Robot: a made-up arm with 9 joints. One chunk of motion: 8 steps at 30 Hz.
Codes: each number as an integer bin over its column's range. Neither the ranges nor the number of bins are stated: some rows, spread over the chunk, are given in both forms.
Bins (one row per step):
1: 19 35 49 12 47 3 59 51 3
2: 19 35 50 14 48 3 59 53 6
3: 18 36 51 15 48 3 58 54 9
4: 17 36 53 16 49 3 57 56 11
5: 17 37 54 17 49 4 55 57 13
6: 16 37 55 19 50 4 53 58 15
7: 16 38 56 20 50 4 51 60 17
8: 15 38 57 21 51 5 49 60 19
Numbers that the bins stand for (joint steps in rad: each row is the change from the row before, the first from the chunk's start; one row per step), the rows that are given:
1: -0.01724 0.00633 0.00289 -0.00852 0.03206 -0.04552 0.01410 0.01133 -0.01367
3: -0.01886 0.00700 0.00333 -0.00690 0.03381 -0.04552 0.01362 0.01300 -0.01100
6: -0.02210 0.00767 0.00422 -0.00475 0.03730 -0.04370 0.01124 0.01522 -0.00833
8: -0.02371 0.00833 0.00467 -0.00367 0.03905 -0.04187 0.00933 0.01633 -0.00656
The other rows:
2: -0.01724 0.00633 0.00311 -0.00744 0.03381 -0.04552 0.01410 0.01244 -0.01233
4: -0.02048 0.00700 0.00378 -0.00637 0.03556 -0.04552 0.01314 0.01411 -0.01011
5: -0.02048 0.00767 0.00400 -0.00583 0.03556 -0.04370 0.01219 0.01467 -0.00922
7: -0.02210 0.00833 0.00444 -0.00421 0.03730 -0.04370 0.01029 0.01633 -0.00744

